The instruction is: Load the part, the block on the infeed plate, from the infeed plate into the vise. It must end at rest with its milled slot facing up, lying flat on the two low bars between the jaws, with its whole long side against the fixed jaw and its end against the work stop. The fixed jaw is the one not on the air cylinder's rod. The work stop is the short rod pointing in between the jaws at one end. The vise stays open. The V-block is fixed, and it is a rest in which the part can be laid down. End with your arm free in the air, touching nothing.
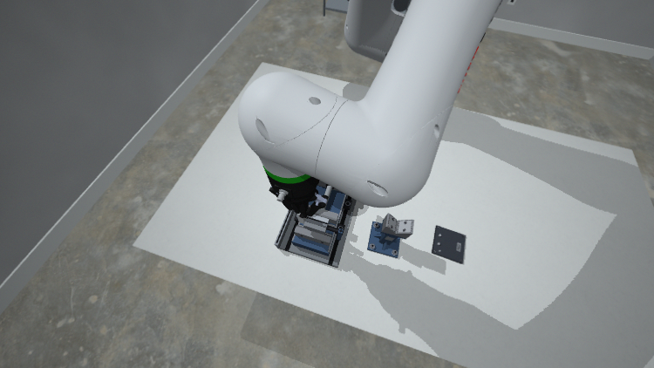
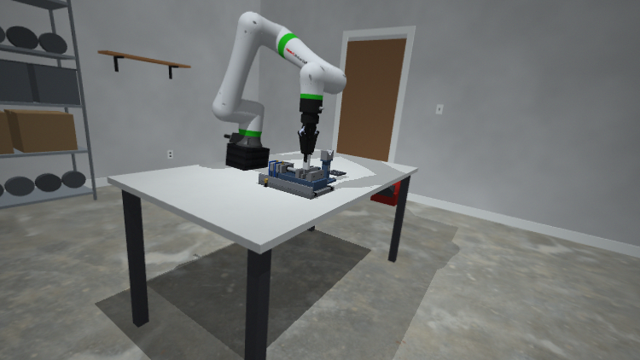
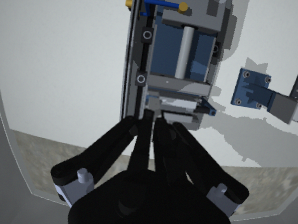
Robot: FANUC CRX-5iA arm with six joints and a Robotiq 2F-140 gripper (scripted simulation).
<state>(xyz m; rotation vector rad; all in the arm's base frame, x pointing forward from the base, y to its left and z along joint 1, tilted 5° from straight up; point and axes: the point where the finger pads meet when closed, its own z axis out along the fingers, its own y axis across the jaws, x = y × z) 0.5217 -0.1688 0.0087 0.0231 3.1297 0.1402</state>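
The part is 40 mm to the left of my hand and 40 mm below it. Round my hand: air cylinder rod: 90 mm behind, 40 mm to the left, 60 mm below; then vise: 70 mm behind, 40 mm to the left, 100 mm below; then air cylinder: 170 mm behind, 40 mm to the left, 60 mm below.
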